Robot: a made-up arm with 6 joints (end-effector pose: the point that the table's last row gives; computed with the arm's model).
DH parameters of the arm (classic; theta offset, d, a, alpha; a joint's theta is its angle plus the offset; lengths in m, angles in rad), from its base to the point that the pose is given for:
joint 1: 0 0.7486 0.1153 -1.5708
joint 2: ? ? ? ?
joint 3: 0 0 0.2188 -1.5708
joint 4: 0 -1.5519 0 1.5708
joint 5: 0 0 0 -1.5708
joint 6: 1.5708 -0.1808 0 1.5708
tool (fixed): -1.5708 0 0 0
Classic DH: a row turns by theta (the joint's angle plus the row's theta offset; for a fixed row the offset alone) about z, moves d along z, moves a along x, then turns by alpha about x.
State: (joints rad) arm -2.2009 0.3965 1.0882 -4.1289 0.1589 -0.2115
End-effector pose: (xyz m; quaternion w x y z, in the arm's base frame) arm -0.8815 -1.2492 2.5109 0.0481 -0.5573 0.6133 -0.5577
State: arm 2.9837 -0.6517 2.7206 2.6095 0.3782 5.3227
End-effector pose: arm 1.8240 -0.3247 0.6311 0.7323 0.6571 -0.1517 -0.0951
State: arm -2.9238 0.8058 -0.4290 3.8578 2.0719 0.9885
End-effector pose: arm -1.0816 -0.1327 -0.2248 0.8573 -0.2916 -0.2531 0.3405
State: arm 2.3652 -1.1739 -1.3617 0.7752 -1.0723 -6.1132
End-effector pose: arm -0.8085 0.9499 0.7567 0.3775 -0.6687 -0.1629 0.6196
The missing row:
joint 2: -1.5708 0 0.5444 3.1416
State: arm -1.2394 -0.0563 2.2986 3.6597 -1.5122 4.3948
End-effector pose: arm -0.3335 1.2439 2.1332 0.6948 0.3799 0.5528 0.2595
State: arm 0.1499 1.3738 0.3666 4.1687 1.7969 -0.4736
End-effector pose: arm 1.5695 0.0845 -0.3543 0.4645 0.2767 -0.3654 -0.7577
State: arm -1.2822 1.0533 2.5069 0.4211 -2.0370 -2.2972
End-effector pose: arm 0.1329 -0.6797 2.4868 0.0772 0.6533 -0.5780 -0.4829
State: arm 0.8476 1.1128 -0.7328 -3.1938 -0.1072 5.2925
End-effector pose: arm 0.2409 0.2714 -0.7420 0.0193 -0.6682 0.1176 0.7344
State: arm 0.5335 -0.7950 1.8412 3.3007 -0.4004 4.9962
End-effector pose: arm -1.6559 -0.9650 1.7095 0.2247 0.0819 -0.5375 -0.8086
